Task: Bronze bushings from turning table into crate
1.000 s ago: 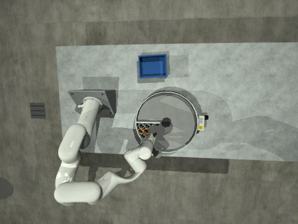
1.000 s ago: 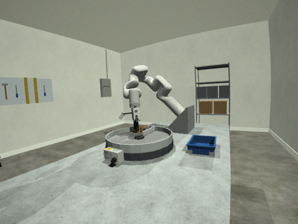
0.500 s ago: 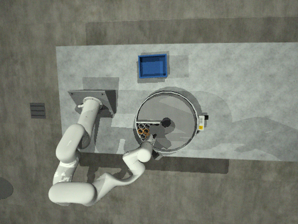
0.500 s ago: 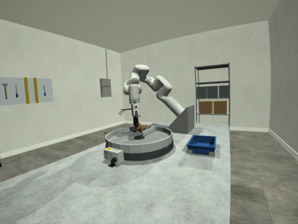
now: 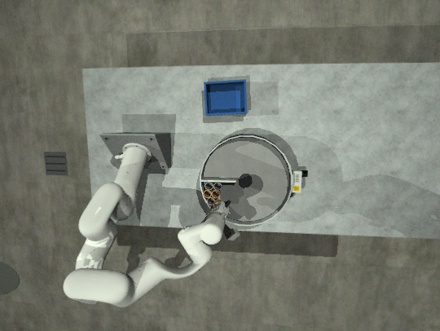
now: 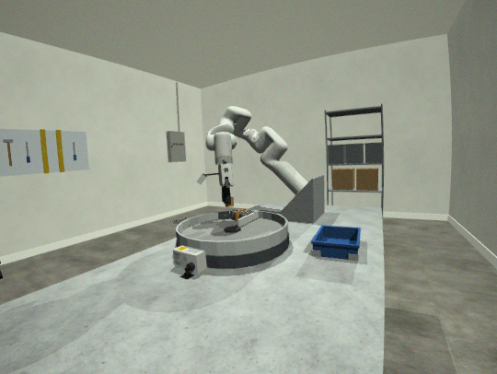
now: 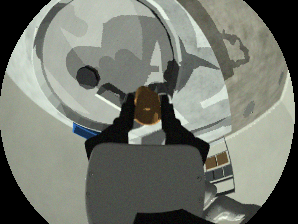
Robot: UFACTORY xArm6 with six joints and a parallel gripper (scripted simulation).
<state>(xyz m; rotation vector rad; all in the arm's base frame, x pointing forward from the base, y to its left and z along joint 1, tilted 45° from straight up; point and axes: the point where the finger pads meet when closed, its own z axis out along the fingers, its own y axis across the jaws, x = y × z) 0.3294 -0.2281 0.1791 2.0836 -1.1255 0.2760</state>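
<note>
Now: the blue crate 470 mm to the left of my hand, 130 mm below it and 80 mm ahead of it. The rest, counted from my hand: round turning table 120 mm ahead, 100 mm below, 90 mm to the left.
</note>
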